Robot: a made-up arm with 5 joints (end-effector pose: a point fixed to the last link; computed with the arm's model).
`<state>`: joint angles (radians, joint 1 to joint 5).
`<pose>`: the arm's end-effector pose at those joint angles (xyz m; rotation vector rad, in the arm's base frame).
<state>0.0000 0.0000 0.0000 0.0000 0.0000</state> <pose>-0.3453 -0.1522 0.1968 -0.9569 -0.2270 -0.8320</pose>
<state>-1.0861 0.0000 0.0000 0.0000 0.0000</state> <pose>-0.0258 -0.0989 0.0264 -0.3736 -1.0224 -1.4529</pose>
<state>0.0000 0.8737 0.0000 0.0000 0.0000</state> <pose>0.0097 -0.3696 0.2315 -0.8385 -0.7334 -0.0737</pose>
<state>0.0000 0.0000 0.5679 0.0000 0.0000</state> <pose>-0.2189 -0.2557 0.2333 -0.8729 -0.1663 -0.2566</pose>
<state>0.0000 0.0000 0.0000 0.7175 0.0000</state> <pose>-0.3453 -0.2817 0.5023 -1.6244 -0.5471 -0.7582</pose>
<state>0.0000 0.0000 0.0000 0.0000 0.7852</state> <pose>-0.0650 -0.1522 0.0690 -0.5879 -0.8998 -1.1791</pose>
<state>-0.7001 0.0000 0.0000 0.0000 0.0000</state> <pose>-0.1596 -0.1125 0.0453 -0.6073 -0.7421 -1.2505</pose>
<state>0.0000 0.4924 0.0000 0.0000 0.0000</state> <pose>-0.1673 -0.3137 0.2079 -0.9046 -0.5226 -0.4088</pose>
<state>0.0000 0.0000 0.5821 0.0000 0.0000</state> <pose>-0.2151 -0.2575 0.2336 -0.8702 -0.1647 -0.2423</pose>
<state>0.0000 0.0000 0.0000 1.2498 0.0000</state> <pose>-0.3453 -0.2265 0.7446 -2.1108 -0.7957 -0.6428</pose>
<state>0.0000 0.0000 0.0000 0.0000 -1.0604</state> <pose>-0.4343 -0.1522 0.5941 -1.2727 0.6859 -0.2388</pose>
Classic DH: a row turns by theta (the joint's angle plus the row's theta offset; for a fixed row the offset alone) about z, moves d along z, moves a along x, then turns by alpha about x. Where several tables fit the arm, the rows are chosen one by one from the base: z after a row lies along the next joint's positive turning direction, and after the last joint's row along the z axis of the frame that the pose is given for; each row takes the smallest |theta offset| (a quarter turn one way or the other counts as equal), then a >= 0, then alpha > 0; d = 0 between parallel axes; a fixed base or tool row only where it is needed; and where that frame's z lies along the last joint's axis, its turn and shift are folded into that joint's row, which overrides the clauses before.
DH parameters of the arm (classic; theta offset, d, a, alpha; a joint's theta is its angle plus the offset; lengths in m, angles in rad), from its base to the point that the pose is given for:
base (fixed): 0.0776 0.401 -0.0516 -1.4059
joint 1: -0.1777 0.1023 0.0932 1.513
joint 2: -0.5212 -0.041 -0.0927 -0.7208
joint 3: -1.1144 0.142 0.032 1.7303
joint 4: 1.0457 0.0306 -0.0509 1.5708
joint 5: 1.2748 -0.1148 0.2015 2.4906
tool (fixed): 2.091 -0.575 0 0

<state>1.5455 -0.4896 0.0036 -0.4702 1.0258</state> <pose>-0.4988 0.0330 0.3310 -1.4381 0.2235 -0.9725</pose>
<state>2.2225 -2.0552 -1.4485 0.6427 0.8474</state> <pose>-0.2989 0.6441 0.3311 1.5227 0.8600 -0.9172</pose>
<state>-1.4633 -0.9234 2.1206 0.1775 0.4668</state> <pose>0.3714 0.0012 0.3666 0.0966 -1.5355 -0.2287</pose>
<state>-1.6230 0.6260 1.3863 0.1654 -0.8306</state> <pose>-0.2602 -0.2070 0.8044 -2.2345 -0.9433 -0.2152</pose>
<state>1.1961 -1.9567 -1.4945 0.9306 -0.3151</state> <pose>0.1534 0.5437 -0.1510 1.0296 -0.5809 0.5521</pose>
